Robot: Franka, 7 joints.
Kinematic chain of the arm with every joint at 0, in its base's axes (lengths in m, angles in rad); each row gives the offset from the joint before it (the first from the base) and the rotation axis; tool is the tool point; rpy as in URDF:
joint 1: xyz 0 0 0.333 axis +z
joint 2: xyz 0 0 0 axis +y
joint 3: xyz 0 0 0.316 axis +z
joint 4: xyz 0.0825 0 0 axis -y
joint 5: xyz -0.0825 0 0.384 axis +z
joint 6: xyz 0 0 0 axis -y
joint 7: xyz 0.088 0 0 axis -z
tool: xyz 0 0 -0.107 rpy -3.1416 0 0
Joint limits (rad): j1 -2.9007..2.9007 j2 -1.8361..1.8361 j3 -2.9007..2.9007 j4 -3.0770..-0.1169 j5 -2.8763..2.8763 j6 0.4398..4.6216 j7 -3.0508..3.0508
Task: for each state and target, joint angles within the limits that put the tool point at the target. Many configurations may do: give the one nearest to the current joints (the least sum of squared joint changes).
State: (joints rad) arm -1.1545 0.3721 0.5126 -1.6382 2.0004 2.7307 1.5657
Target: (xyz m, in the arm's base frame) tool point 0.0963 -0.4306 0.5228
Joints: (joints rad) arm -1.4111 -0.3617 0.2178 -2.2863 2.1263 3.1727 1.5657
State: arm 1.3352 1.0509 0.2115 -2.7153 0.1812 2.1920 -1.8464
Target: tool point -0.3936 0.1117 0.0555
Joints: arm 1.6569 1.0643 0.8745 -2.3501 0.2170 2.2794 -1.8464
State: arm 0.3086 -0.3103 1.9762 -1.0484 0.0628 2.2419 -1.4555
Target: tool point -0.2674 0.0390 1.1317
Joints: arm 0.5760 -0.1162 2.1000 -0.3212 0.0909 2.1258 -1.4555
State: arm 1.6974 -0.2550 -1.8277 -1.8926 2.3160 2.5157 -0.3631
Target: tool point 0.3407 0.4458 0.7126
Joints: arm 2.1338 -0.3454 -1.0472 -1.7870 2.3064 2.3816 -0.3631
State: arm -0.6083 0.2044 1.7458 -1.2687 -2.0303 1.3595 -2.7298
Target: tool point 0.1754 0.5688 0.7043
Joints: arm -0.6251 -0.1820 1.9421 -1.6595 -2.0142 1.6211 -2.7298
